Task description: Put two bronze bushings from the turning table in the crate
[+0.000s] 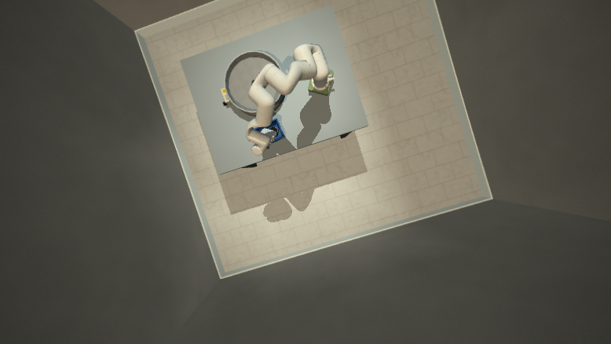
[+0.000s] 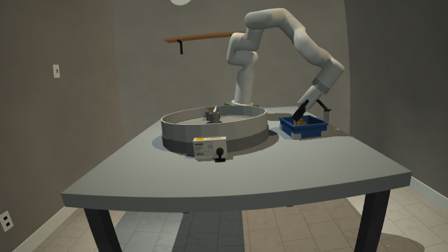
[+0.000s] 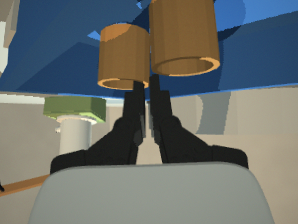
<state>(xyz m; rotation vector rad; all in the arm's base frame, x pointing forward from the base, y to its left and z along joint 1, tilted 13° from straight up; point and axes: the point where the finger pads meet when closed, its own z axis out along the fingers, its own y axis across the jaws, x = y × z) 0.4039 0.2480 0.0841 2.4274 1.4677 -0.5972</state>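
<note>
Now: hand 4 cm above the blue crate, 3 cm short of it and 2 cm to the right of it.
</note>
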